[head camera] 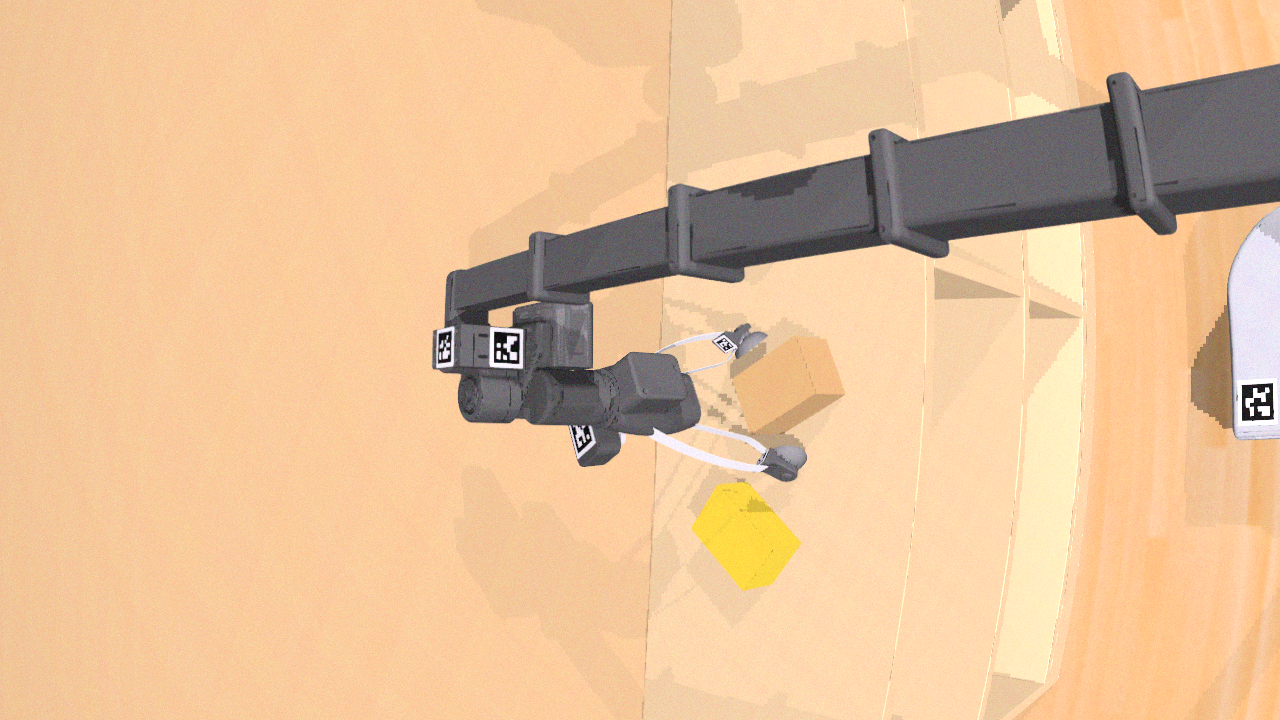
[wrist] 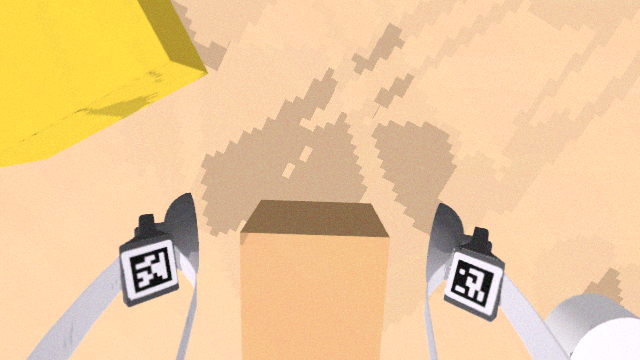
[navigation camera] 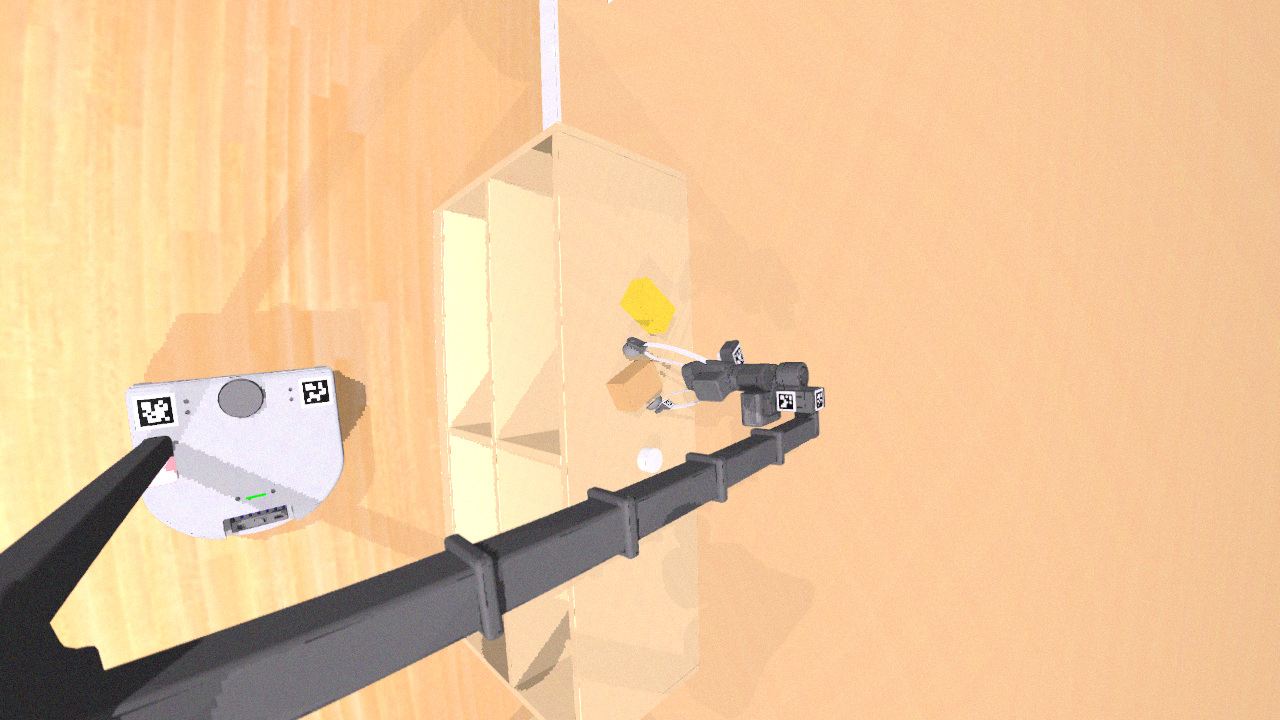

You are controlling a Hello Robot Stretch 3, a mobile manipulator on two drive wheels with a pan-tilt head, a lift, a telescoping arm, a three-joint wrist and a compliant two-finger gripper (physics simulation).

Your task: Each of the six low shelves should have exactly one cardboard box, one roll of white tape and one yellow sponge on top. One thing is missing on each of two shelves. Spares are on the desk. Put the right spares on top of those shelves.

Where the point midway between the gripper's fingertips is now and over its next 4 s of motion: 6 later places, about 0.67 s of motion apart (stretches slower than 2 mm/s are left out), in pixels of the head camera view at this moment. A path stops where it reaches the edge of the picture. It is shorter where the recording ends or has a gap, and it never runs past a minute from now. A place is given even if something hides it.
The gripper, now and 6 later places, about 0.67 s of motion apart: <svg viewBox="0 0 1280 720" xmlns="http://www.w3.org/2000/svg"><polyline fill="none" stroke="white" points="781,401 763,401 711,400 658,399 654,398 700,397 786,393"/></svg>
